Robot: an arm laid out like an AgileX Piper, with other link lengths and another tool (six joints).
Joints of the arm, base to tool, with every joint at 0 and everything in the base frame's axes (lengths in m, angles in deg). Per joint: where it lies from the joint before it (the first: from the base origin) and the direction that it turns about. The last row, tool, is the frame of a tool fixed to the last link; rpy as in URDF.
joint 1: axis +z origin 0 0 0.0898
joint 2: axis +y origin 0 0 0
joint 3: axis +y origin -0.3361 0 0.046
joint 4: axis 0.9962 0 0.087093 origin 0.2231 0 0.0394
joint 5: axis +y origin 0 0 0
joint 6: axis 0.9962 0 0.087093 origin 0.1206 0 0.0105
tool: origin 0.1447 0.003 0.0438 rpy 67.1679 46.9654 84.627
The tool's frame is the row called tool.
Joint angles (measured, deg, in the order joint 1, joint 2, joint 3, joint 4, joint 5, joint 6), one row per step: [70.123 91.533 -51.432 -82.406 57.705 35.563]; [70.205 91.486 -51.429 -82.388 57.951 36.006]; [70.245 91.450 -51.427 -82.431 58.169 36.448]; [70.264 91.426 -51.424 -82.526 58.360 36.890]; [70.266 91.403 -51.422 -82.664 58.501 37.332]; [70.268 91.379 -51.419 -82.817 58.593 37.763]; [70.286 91.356 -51.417 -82.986 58.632 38.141]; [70.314 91.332 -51.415 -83.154 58.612 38.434]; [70.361 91.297 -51.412 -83.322 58.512 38.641]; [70.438 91.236 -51.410 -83.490 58.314 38.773]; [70.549 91.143 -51.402 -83.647 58.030 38.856]
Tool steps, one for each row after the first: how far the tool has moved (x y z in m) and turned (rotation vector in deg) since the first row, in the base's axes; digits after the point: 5 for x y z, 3 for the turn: [0.00003 -0.00066 0.00091 0.374 -0.093 -0.304]; [0.00028 -0.00131 0.00189 0.730 -0.217 -0.591]; [0.00065 -0.00186 0.00290 1.069 -0.365 -0.846]; [0.00106 -0.00220 0.00394 1.413 -0.521 -1.051]; [0.00140 -0.00233 0.00494 1.759 -0.665 -1.203]; [0.00159 -0.00211 0.00587 2.069 -0.797 -1.265]; [0.00161 -0.00160 0.00665 2.321 -0.903 -1.237]; [0.00138 -0.00068 0.00730 2.528 -0.975 -1.091]; [0.00081 0.00076 0.00790 2.721 -1.010 -0.808]; [-0.00012 0.00264 0.00847 2.922 -1.001 -0.409]
